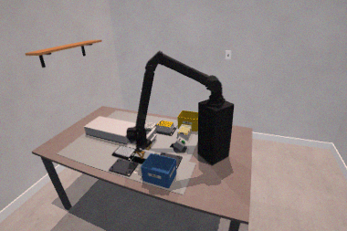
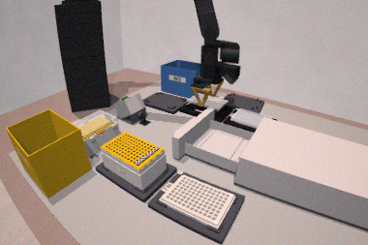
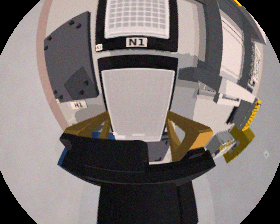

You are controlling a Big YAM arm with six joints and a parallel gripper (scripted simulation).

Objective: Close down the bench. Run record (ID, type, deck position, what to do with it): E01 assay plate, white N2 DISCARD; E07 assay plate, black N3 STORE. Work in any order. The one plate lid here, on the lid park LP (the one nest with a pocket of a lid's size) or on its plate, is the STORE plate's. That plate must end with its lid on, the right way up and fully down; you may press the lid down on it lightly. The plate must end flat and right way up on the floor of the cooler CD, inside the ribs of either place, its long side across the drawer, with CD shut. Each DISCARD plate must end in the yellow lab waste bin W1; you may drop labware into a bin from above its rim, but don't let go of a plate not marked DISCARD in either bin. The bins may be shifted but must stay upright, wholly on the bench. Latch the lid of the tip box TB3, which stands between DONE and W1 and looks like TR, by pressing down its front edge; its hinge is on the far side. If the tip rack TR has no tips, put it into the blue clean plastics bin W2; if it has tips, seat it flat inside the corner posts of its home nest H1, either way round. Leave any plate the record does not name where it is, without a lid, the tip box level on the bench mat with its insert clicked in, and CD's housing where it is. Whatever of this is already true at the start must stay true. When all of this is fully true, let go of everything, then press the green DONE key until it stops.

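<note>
My gripper is now right at the plate lid. Also, from my hand: dark lid park nest: 160 mm behind, 60 mm to the right, 40 mm below; then black slab: 40 mm below; then black plate: 20 mm below.
</note>
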